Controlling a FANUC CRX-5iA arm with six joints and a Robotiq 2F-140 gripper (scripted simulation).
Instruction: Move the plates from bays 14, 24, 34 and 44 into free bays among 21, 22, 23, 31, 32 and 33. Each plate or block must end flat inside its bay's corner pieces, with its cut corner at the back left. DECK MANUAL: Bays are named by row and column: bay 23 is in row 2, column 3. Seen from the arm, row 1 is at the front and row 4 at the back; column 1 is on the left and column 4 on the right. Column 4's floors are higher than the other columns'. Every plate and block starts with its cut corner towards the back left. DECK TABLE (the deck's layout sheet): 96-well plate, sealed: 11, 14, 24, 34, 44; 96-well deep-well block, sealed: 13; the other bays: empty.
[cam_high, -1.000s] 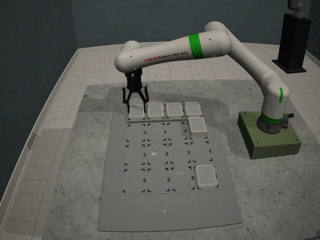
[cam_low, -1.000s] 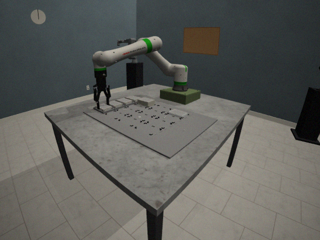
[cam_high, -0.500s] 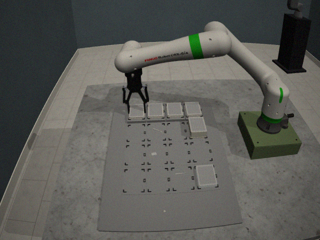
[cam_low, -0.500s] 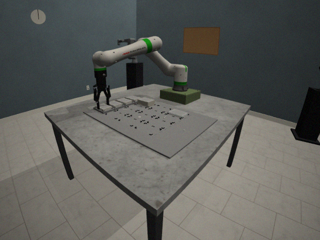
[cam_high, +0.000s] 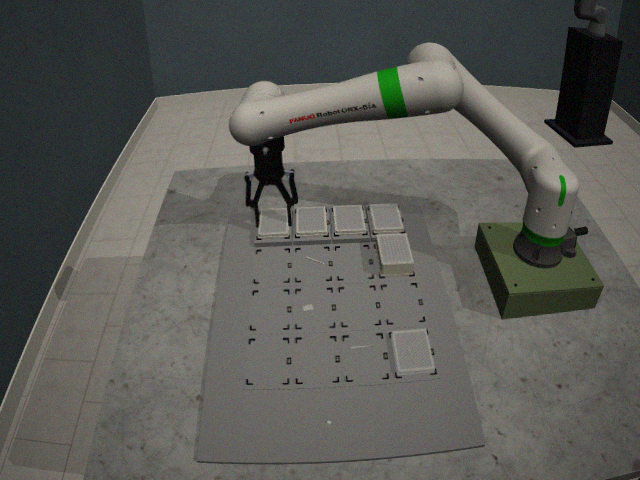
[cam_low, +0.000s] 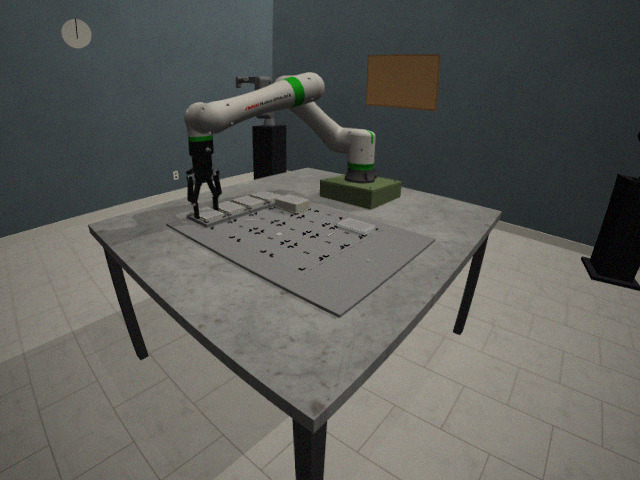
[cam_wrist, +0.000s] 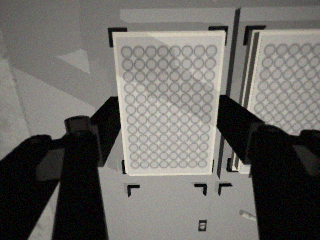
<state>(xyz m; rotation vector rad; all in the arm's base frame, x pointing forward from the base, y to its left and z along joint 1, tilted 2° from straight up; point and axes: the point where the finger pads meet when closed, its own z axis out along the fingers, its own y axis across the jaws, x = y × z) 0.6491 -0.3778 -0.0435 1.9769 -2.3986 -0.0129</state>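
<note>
The white pointed piece lies 49 cm to the left of my hand, 11 cm behind it and 4 cm below it. Round my hand: sealed deep-well block (28 cm behind, 22 cm to the left, 2 cm below).
</note>
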